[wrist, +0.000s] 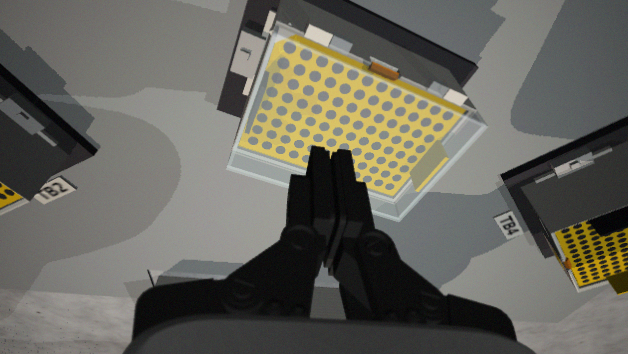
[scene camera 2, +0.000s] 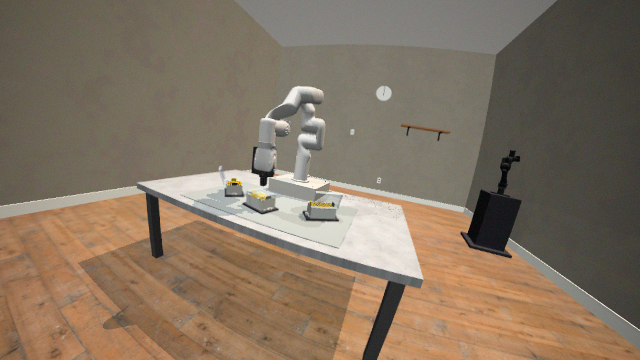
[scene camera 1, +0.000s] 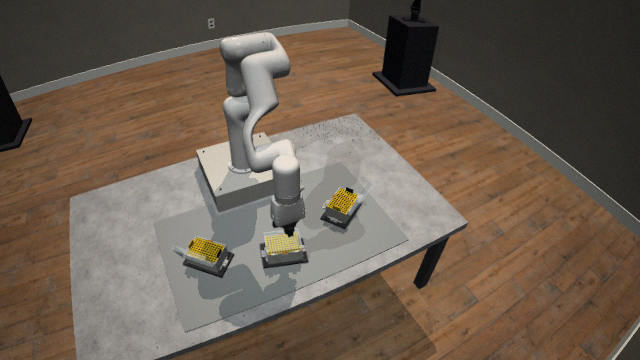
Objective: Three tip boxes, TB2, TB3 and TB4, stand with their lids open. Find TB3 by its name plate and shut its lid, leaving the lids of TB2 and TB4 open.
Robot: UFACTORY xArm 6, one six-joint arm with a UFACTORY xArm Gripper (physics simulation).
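Places are measured from the arm's base along level axes (x ahead, y left, z up), in centimetres.
Pixels of known places: gripper, fingertip midpoint: (wrist: 324, 173) (scene camera 2: 263, 185) (scene camera 1: 289, 233); arm's base, origin of the base link: (scene camera 2: 300, 180) (scene camera 1: 243, 164).
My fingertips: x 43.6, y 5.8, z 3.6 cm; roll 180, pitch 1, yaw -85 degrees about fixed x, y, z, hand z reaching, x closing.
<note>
Ahead of a thing's pixels: the offset from my fingertips to its middle. "pt": to the spot under its first point. Level surfaces: height alone.
The middle tip box @(dx -2.4, dy -1.8, dz -7.8 cm) (scene camera 1: 284, 256) (scene camera 2: 261, 202) (wrist: 350, 107) has a yellow rack. Its clear lid @(pt dx -3.8, dy +2.3, dz -3.9 cm) (wrist: 265, 167) lies down over the rack; its name plate is not readable here. The box TB2 @(dx -14.2, dy +24.6, dz -8.4 cm) (scene camera 1: 341, 214) (scene camera 2: 321, 212) (wrist: 30, 150), read by its plate @(pt dx -18.2, dy +20.6, dz -11.5 cm) (wrist: 56, 190), has its lid @(pt dx -6.8, dy +30.9, dz +2.6 cm) (scene camera 1: 366, 192) up. The box TB4 (scene camera 1: 204, 260) (scene camera 2: 233, 190) (wrist: 575, 197), read by its plate (wrist: 508, 224), has its lid @(dx -1.3, dy -32.2, dz -1.2 cm) (scene camera 1: 178, 251) (scene camera 2: 222, 175) up. My gripper (scene camera 1: 290, 234) (scene camera 2: 263, 184) (wrist: 324, 173) is shut and empty, above the middle box's robot-side part. Contact with the lid cannot be told.
The boxes stand on a grey mat @(dz -11.7 cm) (scene camera 1: 320, 270) (scene camera 2: 335, 237) on the stone-topped table @(dz -12.0 cm) (scene camera 1: 115, 300) (scene camera 2: 385, 240). The robot's pale base block (scene camera 1: 217, 175) (scene camera 2: 300, 188) is behind the middle box. TB2 and TB4 flank the middle box, with raised lids on their outer sides.
</note>
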